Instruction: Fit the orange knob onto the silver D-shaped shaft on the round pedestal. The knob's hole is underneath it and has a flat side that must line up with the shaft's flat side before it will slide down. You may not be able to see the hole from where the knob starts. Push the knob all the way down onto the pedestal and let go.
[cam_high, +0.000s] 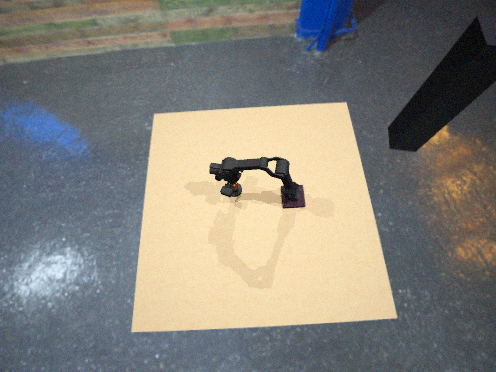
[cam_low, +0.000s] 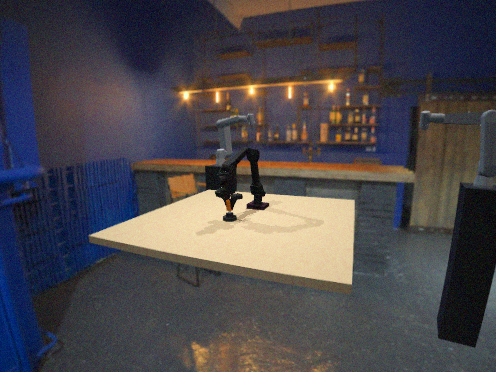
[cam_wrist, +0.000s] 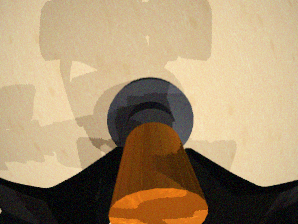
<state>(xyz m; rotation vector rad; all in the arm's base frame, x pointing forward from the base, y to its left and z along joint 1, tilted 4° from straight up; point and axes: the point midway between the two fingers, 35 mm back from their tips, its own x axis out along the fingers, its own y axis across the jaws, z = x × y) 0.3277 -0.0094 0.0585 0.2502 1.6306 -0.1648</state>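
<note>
My gripper tip is 40 mm below the orange knob. Round my gripper tip: round dark pedestal: 40 mm below.
</note>
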